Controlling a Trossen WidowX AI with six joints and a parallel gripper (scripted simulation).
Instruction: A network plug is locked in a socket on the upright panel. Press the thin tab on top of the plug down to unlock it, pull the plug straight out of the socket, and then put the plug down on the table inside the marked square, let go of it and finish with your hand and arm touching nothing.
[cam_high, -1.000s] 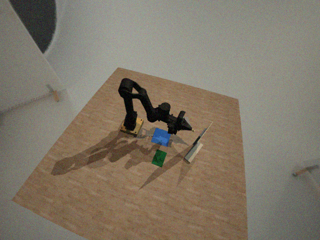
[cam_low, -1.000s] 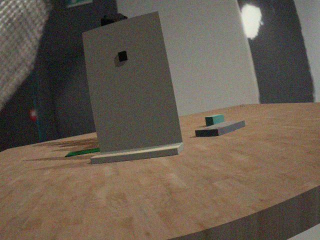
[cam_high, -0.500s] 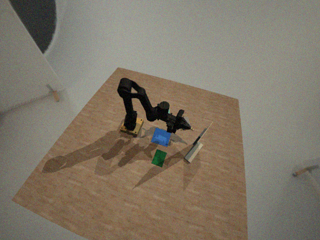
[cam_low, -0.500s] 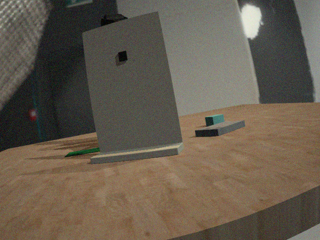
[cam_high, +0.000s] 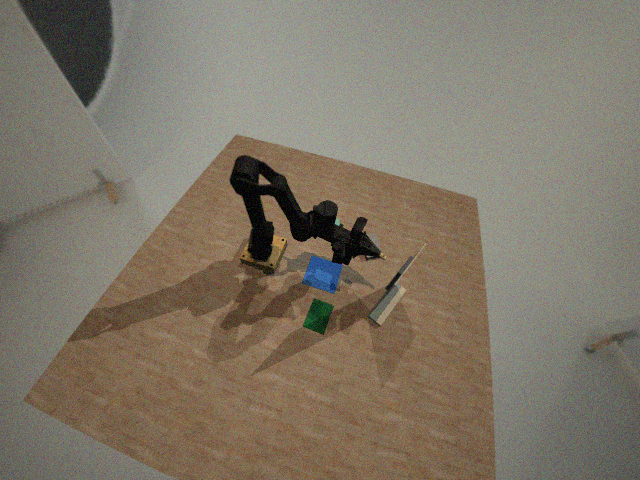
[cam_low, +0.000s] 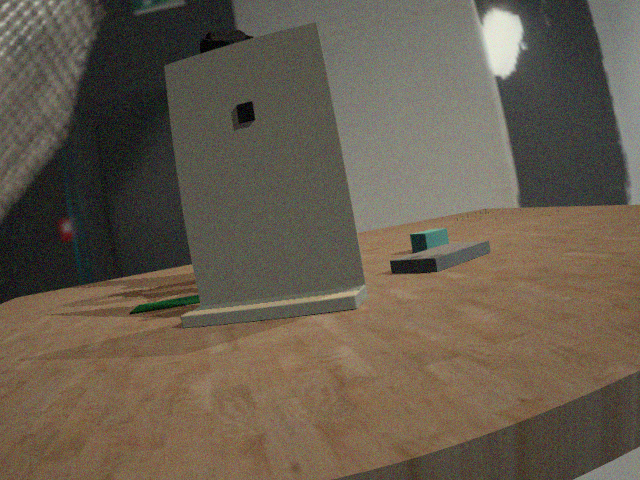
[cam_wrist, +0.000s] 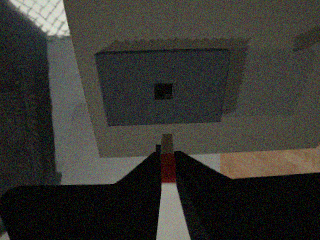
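Right now my gripper tip is 19 cm above the blue square, 15 cm past it and 1 cm to the left of it. From my gripper tip the other things lie so: upright panel 7 cm below, 7 cm ahead, 6 cm to the right; red plug 1 cm ahead; flat grey slab 19 cm below, 15 cm to the left.
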